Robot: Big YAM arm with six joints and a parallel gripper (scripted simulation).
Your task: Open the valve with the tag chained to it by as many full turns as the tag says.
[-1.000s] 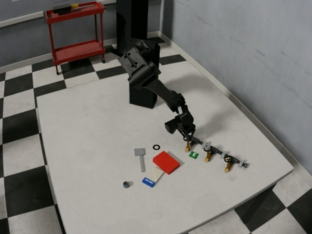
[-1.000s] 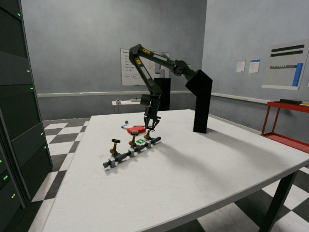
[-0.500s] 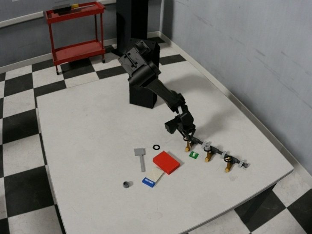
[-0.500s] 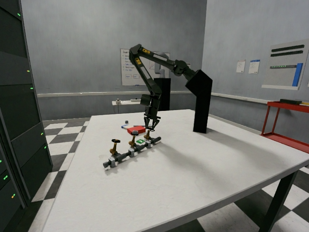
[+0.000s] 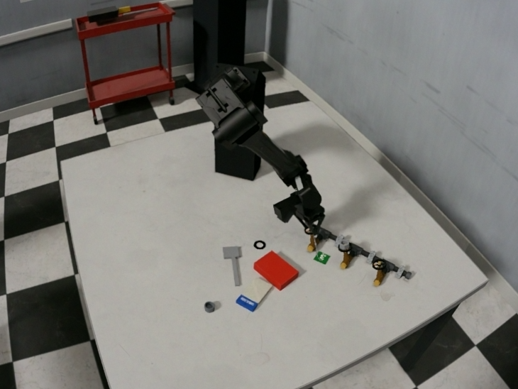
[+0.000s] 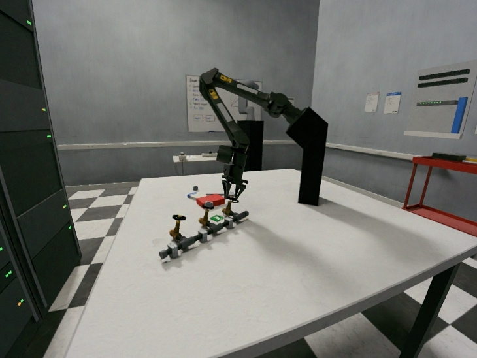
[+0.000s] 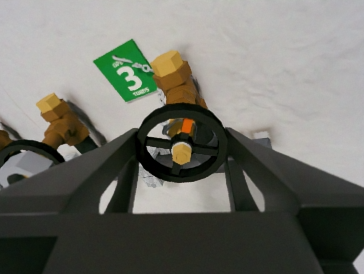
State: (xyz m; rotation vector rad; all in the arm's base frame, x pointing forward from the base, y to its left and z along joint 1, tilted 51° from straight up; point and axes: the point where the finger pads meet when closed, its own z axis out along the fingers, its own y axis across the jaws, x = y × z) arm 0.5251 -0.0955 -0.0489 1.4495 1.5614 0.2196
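My gripper is now 80 mm above the green tag, 70 mm short of it and 20 mm to the left of it. The rest, counted from my hand: grey t-shaped tool 230 mm to the right, 130 mm behind, 80 mm below; then card 280 mm to the right, 70 mm below, 10 mm ahead; then red box 160 mm to the right, 70 mm below.
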